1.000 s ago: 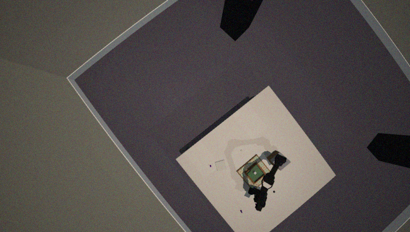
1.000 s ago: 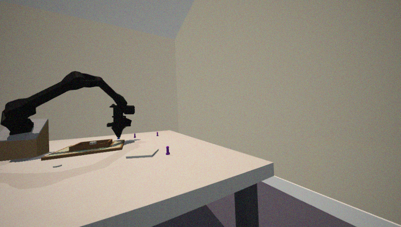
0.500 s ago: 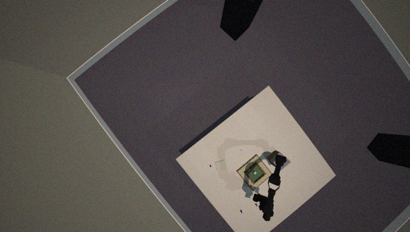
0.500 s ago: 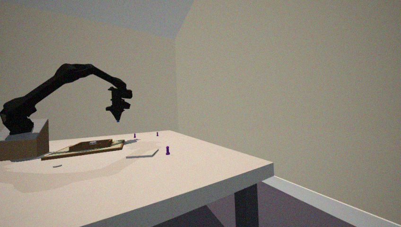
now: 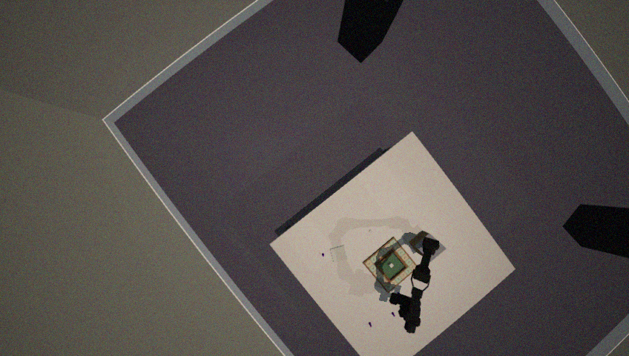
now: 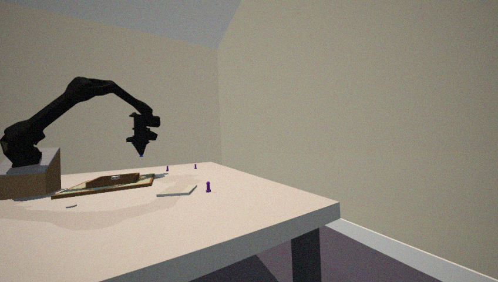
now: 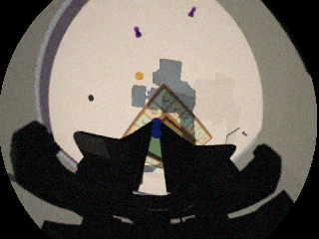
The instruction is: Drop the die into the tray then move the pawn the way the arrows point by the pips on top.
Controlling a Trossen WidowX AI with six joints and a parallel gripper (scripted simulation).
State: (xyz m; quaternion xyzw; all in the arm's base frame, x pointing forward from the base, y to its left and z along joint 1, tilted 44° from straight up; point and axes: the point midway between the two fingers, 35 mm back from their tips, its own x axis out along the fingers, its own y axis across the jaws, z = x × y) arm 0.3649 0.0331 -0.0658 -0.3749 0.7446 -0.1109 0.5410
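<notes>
Right now the green dice tray is 10 cm behind my gripper tip, 11 cm to the right of it and 12 cm below it. Also, from my gripper tip: white die 10 cm behind, 12 cm to the right, 10 cm below; yellow disc 4 cm ahead, 8 cm to the left, 12 cm below; blue pawn 1 cm above.
</notes>
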